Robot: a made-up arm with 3 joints. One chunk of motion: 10 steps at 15 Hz.
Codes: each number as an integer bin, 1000 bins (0 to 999) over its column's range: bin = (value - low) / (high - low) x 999, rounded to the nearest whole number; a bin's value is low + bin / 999 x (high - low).
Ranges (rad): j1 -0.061..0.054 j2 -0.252..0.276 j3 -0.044..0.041
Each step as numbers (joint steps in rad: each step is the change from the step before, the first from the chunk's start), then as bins.
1 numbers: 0.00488 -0.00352 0.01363
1 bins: 572 470 677
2 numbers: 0.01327 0.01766 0.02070
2 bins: 645 510 760
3 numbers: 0.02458 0.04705 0.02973
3 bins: 743 566 867
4 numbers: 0.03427 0.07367 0.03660
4 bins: 828 616 947
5 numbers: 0.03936 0.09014 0.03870
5 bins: 872 647 972
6 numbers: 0.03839 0.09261 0.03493
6 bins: 863 652 928
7 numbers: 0.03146 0.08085 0.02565
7 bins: 803 630 819
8 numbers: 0.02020 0.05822 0.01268
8 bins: 705 587 666
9 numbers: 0.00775 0.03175 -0.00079
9 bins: 597 537 508
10 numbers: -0.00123 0.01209 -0.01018
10 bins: 519 500 397
